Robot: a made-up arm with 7 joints.
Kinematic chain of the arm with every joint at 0, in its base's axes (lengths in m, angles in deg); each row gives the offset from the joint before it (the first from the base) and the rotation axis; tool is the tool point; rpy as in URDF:
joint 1: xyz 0 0 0.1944 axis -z
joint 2: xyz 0 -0.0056 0.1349 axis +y
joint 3: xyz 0 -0.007 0.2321 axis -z
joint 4: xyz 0 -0.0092 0.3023 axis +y
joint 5: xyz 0 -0.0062 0.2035 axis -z
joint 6: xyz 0 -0.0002 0.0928 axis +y
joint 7: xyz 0 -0.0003 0.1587 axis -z
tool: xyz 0 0 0 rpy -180 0 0
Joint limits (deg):
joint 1: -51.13..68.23
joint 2: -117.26..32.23
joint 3: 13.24..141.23
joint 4: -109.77..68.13
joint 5: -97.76..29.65
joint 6: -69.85..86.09
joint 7: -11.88..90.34
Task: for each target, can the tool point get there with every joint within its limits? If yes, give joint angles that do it. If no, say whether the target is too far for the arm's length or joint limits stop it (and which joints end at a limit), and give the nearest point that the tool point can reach.
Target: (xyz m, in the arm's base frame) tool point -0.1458 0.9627 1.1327
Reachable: no: too far | nearest point -0.1525 0.7333 0.9543 | short by 0.291 m
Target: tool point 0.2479 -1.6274 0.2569
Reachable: no: too far | nearest point -0.1293 -0.8342 0.2817 | short by 0.879 m
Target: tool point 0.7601 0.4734 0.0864
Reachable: no: joint limits stop it (at a limit: joint 1, joint 2) | nearest point 0.2672 0.4542 0.0854 | short by 0.493 m
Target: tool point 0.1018 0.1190 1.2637
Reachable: yes | joints -12.36 3.87 77.26 -17.70 -69.78 41.79 4.49
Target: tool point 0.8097 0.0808 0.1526
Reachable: no: joint limits stop it (at a limit: joint 2, joint 3, joint 4) | nearest point 0.5434 0.0542 0.4652 | short by 0.412 m
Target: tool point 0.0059 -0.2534 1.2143
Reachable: yes | joints 6.04 -2.10 44.86 35.99 -73.51 -45.15 16.05
